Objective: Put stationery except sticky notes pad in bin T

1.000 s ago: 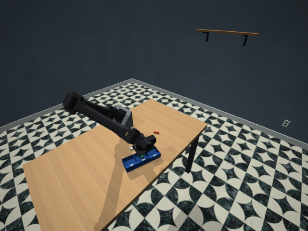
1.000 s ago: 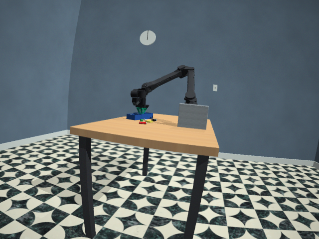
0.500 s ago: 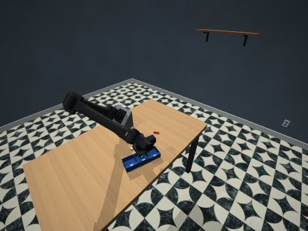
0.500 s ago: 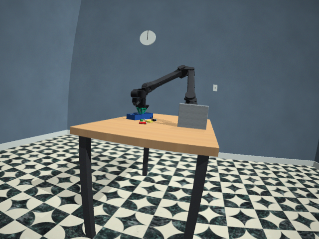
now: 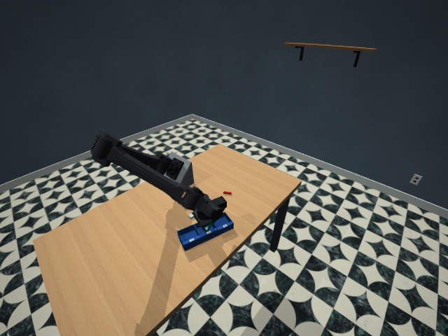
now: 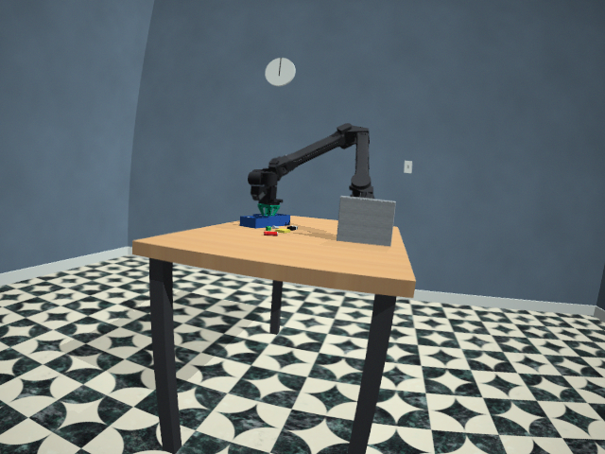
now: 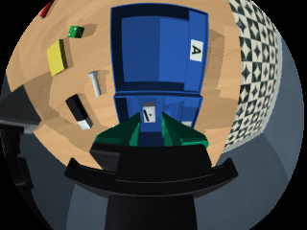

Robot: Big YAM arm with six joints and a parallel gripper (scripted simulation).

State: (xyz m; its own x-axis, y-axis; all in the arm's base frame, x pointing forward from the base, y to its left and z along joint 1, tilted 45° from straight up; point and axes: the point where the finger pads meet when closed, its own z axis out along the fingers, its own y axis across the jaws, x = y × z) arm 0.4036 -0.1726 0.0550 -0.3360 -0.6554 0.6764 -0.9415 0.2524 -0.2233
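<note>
My gripper is now 1 cm short of the blue bin. Round my hand: small green item (15 cm to the left, 5 cm behind, 2 cm below); white object (1 cm below); black-and-white marker-like item (12 cm behind, 3 cm to the left, 2 cm below).
</note>
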